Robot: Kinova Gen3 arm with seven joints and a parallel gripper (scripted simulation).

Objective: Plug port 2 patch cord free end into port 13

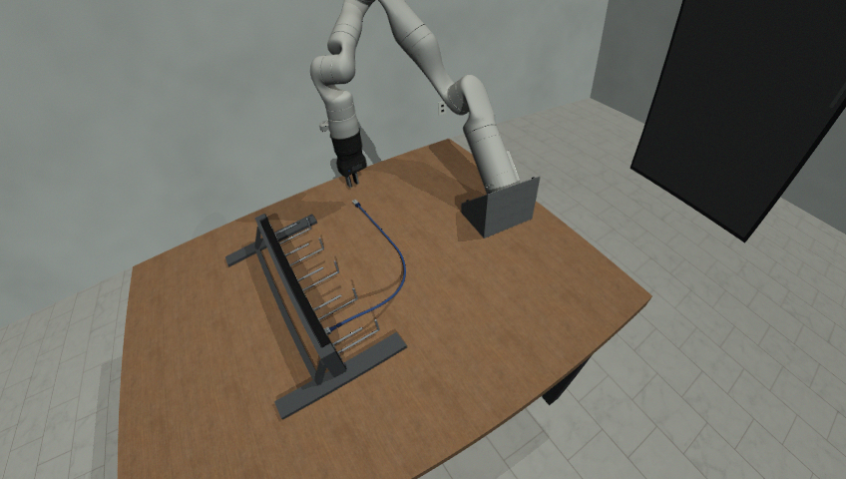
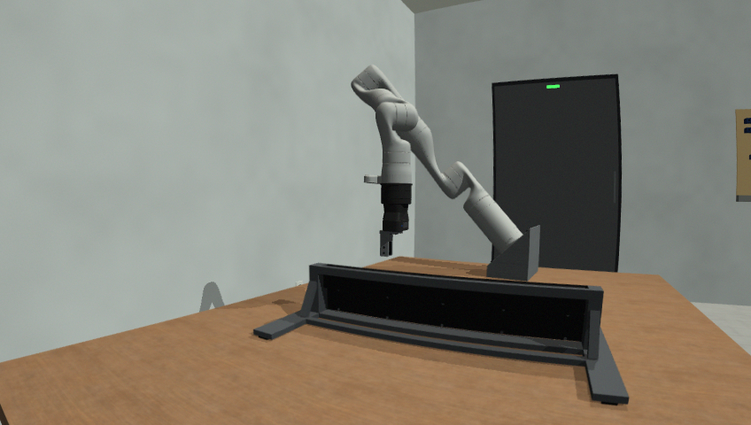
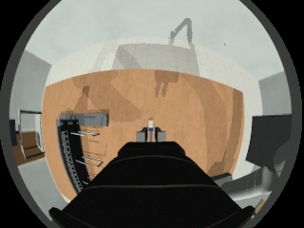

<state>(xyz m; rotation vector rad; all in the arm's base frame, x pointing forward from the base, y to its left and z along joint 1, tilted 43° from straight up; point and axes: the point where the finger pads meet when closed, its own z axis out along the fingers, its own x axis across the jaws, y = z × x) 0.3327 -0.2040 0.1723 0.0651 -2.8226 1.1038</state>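
My gripper is now 90 mm above the pale plug and 10 mm to the left of it.
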